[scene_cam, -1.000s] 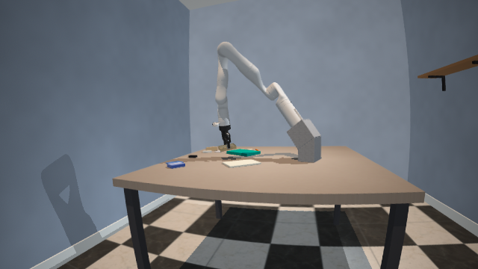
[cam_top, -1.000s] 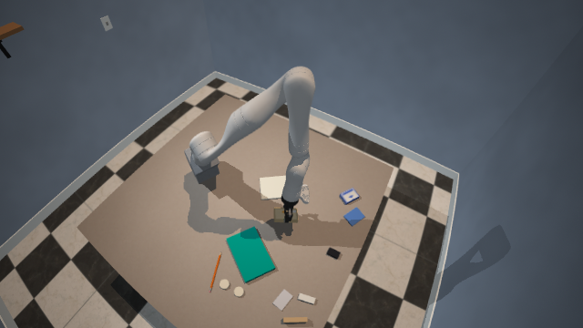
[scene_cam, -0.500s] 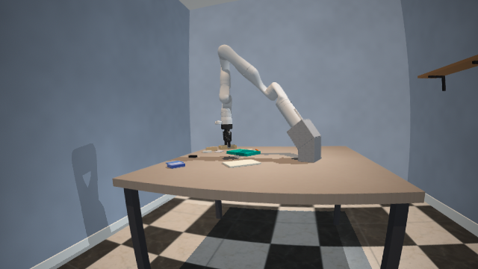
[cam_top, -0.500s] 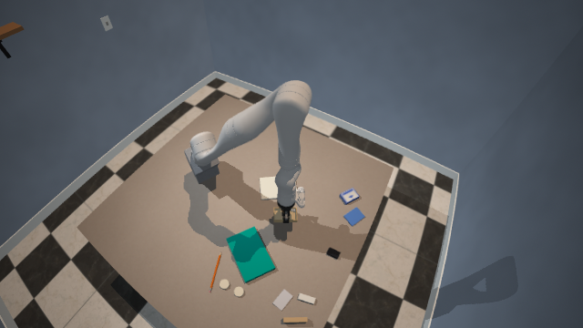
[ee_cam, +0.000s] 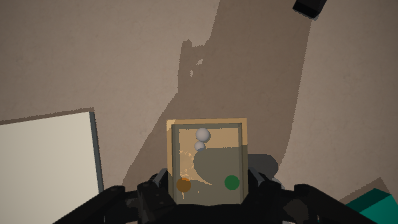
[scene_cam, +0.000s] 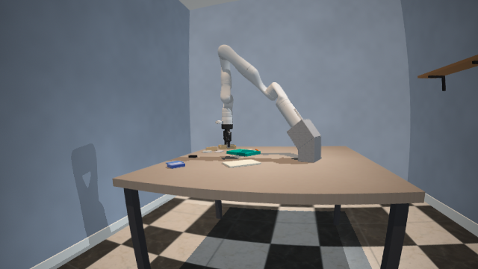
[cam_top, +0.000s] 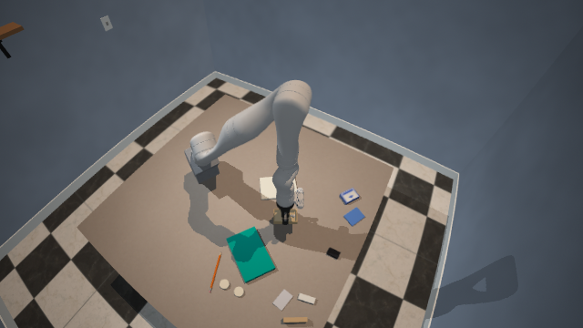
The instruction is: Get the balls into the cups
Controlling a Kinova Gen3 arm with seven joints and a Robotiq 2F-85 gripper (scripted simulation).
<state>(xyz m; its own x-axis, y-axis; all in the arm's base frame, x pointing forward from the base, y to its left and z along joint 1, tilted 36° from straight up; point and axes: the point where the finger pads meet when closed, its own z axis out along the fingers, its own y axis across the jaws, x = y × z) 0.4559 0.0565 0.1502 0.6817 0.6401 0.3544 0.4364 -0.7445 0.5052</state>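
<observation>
The covered wooden puzzle lies 20 mm below my hand. From my hand the other things lie so: teal book 50 mm behind, 220 mm to the right, 80 mm below; then cream pad 140 mm behind, 160 mm to the left, 90 mm below; then black block 270 mm ahead, 10 mm to the right, 80 mm below.
</observation>
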